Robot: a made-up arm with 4 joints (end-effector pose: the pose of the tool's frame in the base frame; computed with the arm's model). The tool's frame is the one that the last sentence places.
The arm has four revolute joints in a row. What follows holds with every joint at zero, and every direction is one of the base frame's. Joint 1 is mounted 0.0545 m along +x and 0.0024 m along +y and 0.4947 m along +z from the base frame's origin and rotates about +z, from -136.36 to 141.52 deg. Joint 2 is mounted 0.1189 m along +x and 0.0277 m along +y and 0.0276 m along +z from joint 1 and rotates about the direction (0.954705, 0.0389, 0.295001), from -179.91 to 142.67 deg. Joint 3 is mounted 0.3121 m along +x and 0.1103 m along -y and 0.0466 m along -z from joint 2 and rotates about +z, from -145.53 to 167.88 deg. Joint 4 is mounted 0.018 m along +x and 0.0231 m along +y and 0.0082 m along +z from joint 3 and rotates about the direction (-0.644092, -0.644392, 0.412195), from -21.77 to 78.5 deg. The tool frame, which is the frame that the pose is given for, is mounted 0.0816 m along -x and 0.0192 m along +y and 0.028 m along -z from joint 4; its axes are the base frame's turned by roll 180, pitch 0 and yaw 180 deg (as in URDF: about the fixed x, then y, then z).
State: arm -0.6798 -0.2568 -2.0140 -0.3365
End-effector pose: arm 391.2 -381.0 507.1 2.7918 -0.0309 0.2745
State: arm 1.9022 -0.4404 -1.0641 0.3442
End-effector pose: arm 4.8 422.6 477.3 -2.6413 0.5485 -2.1703
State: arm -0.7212 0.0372 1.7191 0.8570
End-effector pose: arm 319.2 -373.6 415.1 -2.4370 0.4351 -1.6052
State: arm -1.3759 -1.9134 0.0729 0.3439
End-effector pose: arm 32.7 -291.1 727.2 -1.0718 0.1428 1.6538
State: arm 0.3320 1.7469 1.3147 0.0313
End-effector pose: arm 331.3 314.5 448.8 -0.5119 1.4628 1.7484
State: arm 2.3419 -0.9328 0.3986 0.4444
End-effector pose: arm -54.8 356.1 590.8 -2.0310 -0.1601 -0.4292
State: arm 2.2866 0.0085 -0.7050 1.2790
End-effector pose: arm -133.2 372.5 420.9 -2.0490 0.4433 -0.6919
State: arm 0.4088 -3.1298 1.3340 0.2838
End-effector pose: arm 234.0 303.0 742.8 -0.4006 -0.0720 2.2378
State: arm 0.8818 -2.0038 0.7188 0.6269
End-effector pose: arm 278.6 180.3 786.7 -0.9684 -0.6444 -2.4540
